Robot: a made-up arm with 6 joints. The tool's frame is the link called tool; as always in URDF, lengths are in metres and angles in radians. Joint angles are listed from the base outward. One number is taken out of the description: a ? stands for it. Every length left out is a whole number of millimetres.
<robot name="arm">
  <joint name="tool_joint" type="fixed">
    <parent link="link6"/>
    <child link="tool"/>
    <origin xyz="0 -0.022 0.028" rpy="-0.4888 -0.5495 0.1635"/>
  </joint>
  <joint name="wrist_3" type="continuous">
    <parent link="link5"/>
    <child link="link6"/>
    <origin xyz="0.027 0 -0.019"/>
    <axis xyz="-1 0 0"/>
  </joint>
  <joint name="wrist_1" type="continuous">
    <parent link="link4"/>
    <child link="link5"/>
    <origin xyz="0 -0.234 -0.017"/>
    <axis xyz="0 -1 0"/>
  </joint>
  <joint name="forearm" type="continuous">
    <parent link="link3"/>
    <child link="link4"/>
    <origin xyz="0.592 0 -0.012"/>
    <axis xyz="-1 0 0"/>
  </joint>
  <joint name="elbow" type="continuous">
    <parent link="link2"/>
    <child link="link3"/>
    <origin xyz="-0.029 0 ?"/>
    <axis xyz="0 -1 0"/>
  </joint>
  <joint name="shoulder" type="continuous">
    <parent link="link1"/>
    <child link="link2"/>
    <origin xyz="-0.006 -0.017 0"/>
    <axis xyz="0 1 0"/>
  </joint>
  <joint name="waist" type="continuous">
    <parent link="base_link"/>
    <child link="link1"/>
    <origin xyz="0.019 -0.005 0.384"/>
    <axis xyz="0 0 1"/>
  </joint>
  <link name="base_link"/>
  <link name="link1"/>
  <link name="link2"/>
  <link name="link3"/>
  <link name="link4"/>
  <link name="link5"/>
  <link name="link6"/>
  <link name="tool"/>
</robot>
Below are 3 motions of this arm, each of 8 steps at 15 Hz.
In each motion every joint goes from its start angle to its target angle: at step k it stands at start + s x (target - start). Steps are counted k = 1, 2, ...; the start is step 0. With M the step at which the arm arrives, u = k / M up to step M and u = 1 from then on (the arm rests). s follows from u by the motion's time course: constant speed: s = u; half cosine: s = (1 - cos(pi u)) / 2; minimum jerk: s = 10 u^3 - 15 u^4 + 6 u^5.
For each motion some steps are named. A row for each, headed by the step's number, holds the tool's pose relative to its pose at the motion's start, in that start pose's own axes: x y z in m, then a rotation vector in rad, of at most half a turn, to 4 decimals.
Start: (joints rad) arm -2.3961 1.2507 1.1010 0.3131 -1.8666 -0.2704
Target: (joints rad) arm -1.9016 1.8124 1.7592 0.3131 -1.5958 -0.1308
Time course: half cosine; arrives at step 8
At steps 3, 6, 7, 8:
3: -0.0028 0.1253 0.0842 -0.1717 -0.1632 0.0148
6: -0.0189 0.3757 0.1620 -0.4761 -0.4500 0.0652
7: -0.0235 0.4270 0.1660 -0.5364 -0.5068 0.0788
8: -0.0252 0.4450 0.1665 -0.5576 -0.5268 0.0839

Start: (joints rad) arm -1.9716 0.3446 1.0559 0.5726 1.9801 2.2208
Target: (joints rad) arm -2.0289 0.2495 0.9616 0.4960 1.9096 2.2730
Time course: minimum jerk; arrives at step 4
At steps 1, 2, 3, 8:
1: -0.0018 0.0026 -0.0033 -0.0047 -0.0084 0.0108
2: -0.0084 0.0121 -0.0164 -0.0229 -0.0404 0.0519
3: -0.0148 0.0209 -0.0299 -0.0413 -0.0723 0.0926
8: -0.0164 0.0231 -0.0335 -0.0462 -0.0807 0.1032

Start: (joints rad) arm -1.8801 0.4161 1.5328 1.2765 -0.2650 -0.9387
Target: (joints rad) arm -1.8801 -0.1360 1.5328 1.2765 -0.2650 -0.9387
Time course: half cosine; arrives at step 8
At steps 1, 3, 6, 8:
1: 0.0017 -0.0146 0.0136 -0.0017 -0.0144 -0.0152
3: 0.0020 -0.1177 0.1113 -0.0135 -0.1168 -0.1233
6: -0.0609 -0.3162 0.3062 -0.0373 -0.3231 -0.3410
8: -0.0917 -0.3656 0.3564 -0.0437 -0.3785 -0.3996

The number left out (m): 0.3
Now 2 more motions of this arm.
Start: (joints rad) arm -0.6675 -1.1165 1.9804 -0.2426 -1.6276 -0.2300
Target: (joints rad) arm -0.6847 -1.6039 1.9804 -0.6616 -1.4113 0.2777
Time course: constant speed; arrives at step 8
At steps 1, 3, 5, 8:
1: -0.0260 0.0124 0.0353 -0.0457 -0.1021 0.0668
3: -0.0845 0.0412 0.1030 -0.1481 -0.3102 0.1890
5: -0.1522 0.0750 0.1656 -0.2633 -0.5226 0.2957
8: -0.2703 0.1340 0.2453 -0.4546 -0.8467 0.4256

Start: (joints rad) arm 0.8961 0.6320 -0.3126 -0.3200 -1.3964 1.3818
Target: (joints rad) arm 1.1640 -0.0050 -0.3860 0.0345 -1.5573 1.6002
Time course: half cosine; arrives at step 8
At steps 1, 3, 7, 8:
1: -0.0068 -0.0017 0.0131 -0.0263 0.0191 0.0075
3: -0.0497 -0.0042 0.1095 -0.2069 0.1573 0.0584
7: -0.1147 0.0611 0.3407 -0.5961 0.5016 0.1524
8: -0.1170 0.0680 0.3531 -0.6167 0.5217 0.1561

